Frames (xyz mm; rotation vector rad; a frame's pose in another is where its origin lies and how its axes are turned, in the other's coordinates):
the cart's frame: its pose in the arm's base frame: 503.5 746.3 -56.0 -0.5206 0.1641 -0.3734
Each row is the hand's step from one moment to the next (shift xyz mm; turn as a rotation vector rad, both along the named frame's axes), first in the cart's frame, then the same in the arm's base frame.
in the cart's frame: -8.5 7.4 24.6 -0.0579 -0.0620 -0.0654
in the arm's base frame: 0.5 20.4 17.8 -0.0883 -0.0570 -0.0208
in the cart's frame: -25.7 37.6 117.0 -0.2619 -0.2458 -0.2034
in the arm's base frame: 16.6 93.2 82.4 -0.3661 -0.1879 -0.0327
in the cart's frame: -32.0 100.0 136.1 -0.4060 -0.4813 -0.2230
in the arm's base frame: 34.6 154.4 67.1 -0.5754 -0.3298 0.0798
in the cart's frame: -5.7 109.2 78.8 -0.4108 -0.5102 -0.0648
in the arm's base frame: 47.5 125.6 11.8 -0.5497 -0.2793 0.2304
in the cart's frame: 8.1 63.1 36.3 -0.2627 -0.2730 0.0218
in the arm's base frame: 35.7 64.0 -1.8 -0.3197 -0.1072 0.1741
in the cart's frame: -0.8 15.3 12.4 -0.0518 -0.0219 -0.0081
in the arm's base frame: 7.0 18.2 2.8 -0.0563 -0.0011 0.0073
